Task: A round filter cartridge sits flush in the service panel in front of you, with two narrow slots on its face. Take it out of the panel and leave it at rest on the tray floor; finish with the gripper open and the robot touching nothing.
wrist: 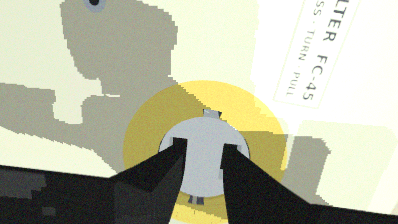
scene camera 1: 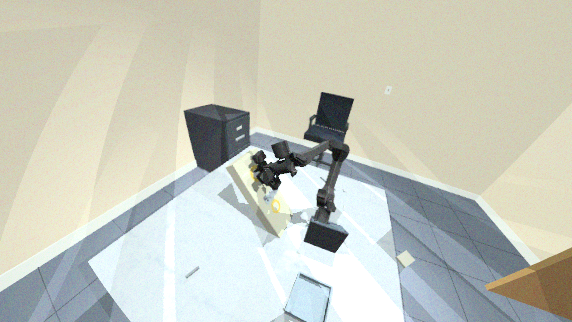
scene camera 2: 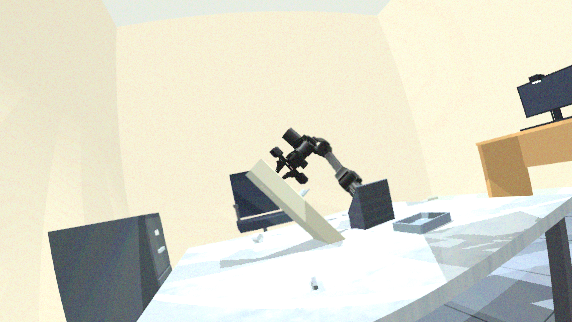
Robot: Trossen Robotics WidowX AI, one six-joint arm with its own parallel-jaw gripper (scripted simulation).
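Scene camera 2 shows the gripper [scene camera 2: 274,181], but scene camera 2 does not show the round filter cartridge, hidden by the cream service panel. The wrist view has the round filter cartridge [wrist: 207,136] and the cream service panel [wrist: 94,94], and the gripper [wrist: 205,151] appears there too.
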